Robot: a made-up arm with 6 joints.
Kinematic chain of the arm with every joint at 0, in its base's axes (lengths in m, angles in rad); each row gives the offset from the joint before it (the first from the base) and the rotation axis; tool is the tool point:
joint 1: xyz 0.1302 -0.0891 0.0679 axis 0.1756 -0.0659 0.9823
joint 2: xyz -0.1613 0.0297 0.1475 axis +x
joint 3: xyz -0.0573 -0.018 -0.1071 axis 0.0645 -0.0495 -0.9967
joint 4: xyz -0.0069 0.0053 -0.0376 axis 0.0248 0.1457 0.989
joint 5: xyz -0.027 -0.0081 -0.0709 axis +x
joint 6: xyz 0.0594 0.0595 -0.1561 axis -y
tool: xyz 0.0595 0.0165 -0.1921
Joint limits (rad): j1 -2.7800..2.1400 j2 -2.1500..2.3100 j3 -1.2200..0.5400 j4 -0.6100..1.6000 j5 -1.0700..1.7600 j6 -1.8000..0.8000
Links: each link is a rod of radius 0.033 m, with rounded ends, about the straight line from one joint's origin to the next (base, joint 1, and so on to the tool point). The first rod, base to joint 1, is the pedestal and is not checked.
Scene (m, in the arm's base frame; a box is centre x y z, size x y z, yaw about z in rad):
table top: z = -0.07
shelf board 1: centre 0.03 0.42 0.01 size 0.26 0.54 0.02 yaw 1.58
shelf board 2: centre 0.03 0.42 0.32 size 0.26 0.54 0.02 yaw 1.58
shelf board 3: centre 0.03 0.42 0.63 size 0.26 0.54 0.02 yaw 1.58
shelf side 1: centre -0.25 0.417 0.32 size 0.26 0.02 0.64 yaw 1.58
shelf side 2: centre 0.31 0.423 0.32 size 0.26 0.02 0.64 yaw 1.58
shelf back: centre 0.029 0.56 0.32 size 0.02 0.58 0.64 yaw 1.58
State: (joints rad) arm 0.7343 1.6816 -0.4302 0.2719 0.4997 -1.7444
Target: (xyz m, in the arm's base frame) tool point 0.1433 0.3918 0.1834
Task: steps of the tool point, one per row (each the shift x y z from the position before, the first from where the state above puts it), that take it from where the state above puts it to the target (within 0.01 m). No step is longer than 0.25 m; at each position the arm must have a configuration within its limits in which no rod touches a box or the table.
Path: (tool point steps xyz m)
1: 0.0124 0.0182 0.0289
2: 0.0317 0.0560 0.0259
3: 0.0565 0.0773 0.0041
4: 0.1257 0.1629 -0.0045
5: 0.1898 0.0713 -0.0432
6: 0.1791 -0.0556 -0.0516
7: 0.0061 0.0777 -0.0201
8: -0.0024 0.0714 0.0012
9: -0.0056 0.0589 0.0189

